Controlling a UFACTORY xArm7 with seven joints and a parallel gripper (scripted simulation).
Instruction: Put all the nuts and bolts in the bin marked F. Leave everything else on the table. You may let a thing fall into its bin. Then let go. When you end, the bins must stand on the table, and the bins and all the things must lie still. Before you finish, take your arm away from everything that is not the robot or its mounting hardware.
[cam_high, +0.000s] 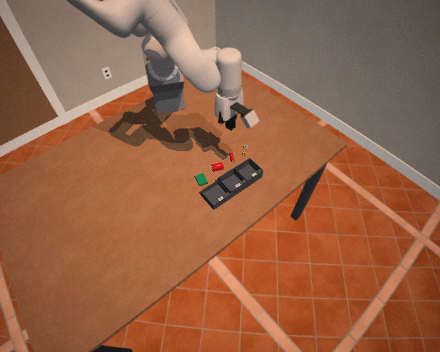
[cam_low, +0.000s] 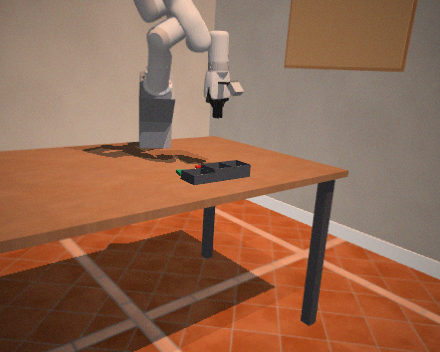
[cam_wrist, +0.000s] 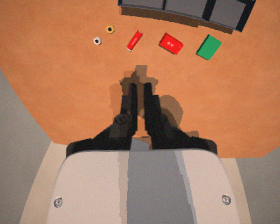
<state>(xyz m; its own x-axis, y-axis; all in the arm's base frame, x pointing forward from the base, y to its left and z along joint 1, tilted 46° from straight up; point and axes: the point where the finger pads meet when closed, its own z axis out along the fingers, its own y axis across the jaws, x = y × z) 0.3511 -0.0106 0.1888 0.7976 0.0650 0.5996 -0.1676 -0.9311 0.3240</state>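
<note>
Now: the dark three-compartment bin row 70 mm ahead of my hand, 100 mm to the right of it and 200 mm below it. Round my hand: brass nut: 40 mm ahead, 70 mm to the left, 220 mm below; then red cylinder: 30 mm to the left, 220 mm below; then red block: 30 mm behind, 60 mm to the right, 210 mm below.
</note>
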